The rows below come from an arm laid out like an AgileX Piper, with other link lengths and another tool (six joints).
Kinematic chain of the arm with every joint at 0, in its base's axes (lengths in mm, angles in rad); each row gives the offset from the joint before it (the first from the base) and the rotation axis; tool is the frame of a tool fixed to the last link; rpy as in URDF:
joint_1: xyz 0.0 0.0 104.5 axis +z
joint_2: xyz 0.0 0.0 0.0 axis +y
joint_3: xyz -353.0 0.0 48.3 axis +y
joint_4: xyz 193.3 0.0 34.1 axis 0.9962 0 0.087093
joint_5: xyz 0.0 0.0 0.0 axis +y
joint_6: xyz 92.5 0.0 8.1 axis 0.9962 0 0.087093
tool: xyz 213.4 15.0 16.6 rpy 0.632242 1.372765 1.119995
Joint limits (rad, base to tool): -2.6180..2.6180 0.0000..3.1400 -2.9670..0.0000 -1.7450..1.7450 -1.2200..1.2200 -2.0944..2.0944
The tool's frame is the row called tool.
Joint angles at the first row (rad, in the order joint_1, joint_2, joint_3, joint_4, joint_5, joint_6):
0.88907 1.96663 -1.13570 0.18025 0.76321 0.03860
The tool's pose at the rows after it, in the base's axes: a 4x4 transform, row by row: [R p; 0 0 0 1], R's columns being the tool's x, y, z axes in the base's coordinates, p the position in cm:
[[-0.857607 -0.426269 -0.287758 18.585], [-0.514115 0.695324 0.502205 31.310], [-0.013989 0.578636 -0.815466 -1.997], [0 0 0 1]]
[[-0.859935 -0.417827 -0.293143 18.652], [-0.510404 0.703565 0.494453 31.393], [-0.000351 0.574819 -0.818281 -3.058], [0 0 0 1]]
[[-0.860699 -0.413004 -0.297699 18.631], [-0.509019 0.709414 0.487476 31.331], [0.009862 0.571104 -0.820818 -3.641], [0 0 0 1]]
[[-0.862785 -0.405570 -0.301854 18.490], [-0.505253 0.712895 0.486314 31.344], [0.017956 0.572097 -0.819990 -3.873], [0 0 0 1]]
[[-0.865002 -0.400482 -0.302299 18.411], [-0.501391 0.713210 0.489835 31.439], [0.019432 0.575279 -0.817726 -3.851], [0 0 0 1]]
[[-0.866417 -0.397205 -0.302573 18.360], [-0.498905 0.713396 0.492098 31.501], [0.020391 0.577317 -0.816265 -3.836], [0 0 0 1]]
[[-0.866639 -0.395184 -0.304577 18.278], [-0.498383 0.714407 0.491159 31.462], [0.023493 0.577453 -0.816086 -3.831], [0 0 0 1]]
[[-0.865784 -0.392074 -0.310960 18.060], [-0.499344 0.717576 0.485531 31.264], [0.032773 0.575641 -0.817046 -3.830], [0 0 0 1]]
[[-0.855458 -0.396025 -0.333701 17.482], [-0.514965 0.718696 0.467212 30.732], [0.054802 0.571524 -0.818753 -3.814], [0 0 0 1]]
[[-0.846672 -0.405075 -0.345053 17.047], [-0.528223 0.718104 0.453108 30.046], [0.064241 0.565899 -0.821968 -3.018], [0 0 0 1]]
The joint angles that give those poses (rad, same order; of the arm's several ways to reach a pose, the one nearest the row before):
0.88907 1.99527 -1.13570 0.18324 0.74656 0.03859
0.88908 2.02543 -1.13567 0.18654 0.73053 0.03860
0.88907 2.04167 -1.13568 0.18654 0.72524 0.03949
0.88907 2.04873 -1.13574 0.19244 0.72537 0.03950
0.88906 2.04873 -1.13569 0.19861 0.72532 0.03947
0.88907 2.04873 -1.13568 0.20257 0.72532 0.03948
0.88907 2.04872 -1.13569 0.20387 0.72821 0.03949
0.88908 2.04872 -1.13569 0.20387 0.73781 0.03950
0.88908 2.04873 -1.13573 0.20387 0.76270 0.02386
0.88909 2.02551 -1.13571 0.19215 0.79806 0.02083

